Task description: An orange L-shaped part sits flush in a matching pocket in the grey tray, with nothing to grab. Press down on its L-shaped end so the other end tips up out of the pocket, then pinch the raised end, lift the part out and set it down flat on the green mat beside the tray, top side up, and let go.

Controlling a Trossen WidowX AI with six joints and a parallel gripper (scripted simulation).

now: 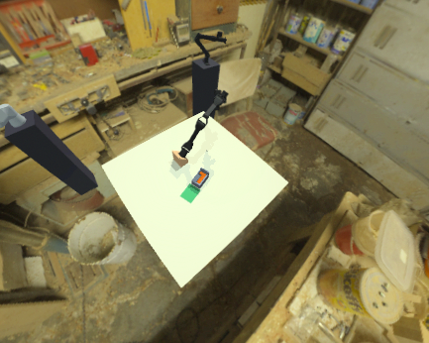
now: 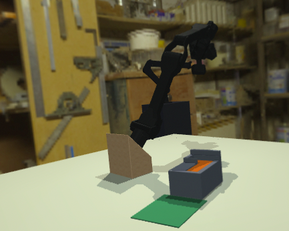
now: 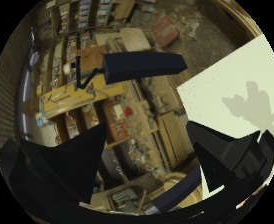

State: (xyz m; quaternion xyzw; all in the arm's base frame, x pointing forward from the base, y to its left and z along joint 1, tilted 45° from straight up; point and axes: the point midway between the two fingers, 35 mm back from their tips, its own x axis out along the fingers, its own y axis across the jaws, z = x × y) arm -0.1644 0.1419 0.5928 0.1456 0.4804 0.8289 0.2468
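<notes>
Now: gripper tip 500 mm to the left of the orange L-shaped part, 500 mm short of it and 320 mm above it. Also, from my gripper tip: green mat (650 mm to the right, 560 mm ahead, 390 mm below).
</notes>
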